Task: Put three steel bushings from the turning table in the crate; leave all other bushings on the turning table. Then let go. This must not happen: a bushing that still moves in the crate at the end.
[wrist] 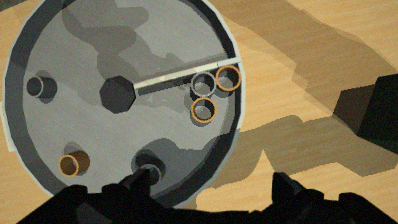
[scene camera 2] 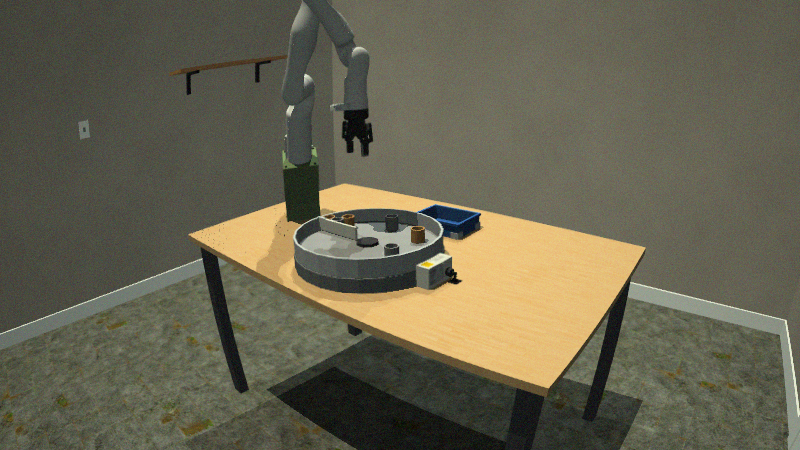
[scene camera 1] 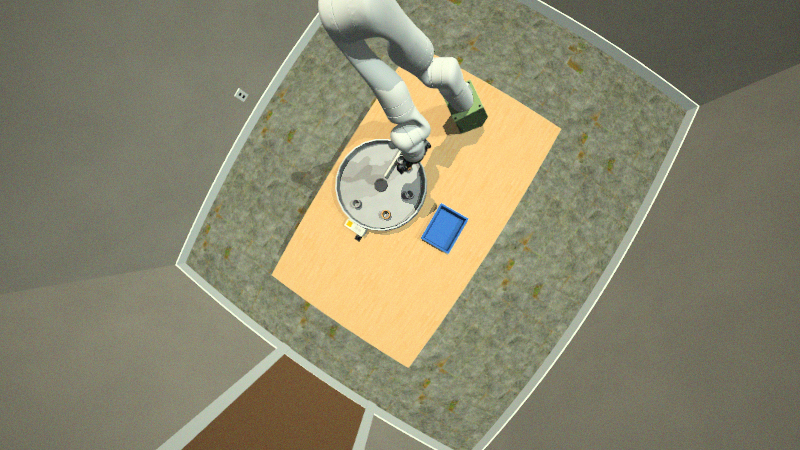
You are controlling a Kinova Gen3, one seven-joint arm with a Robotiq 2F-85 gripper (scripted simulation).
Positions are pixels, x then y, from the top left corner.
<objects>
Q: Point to a crate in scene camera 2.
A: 452, 230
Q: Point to a grey turning table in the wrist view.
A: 95, 59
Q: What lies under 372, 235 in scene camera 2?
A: A grey turning table.
</objects>
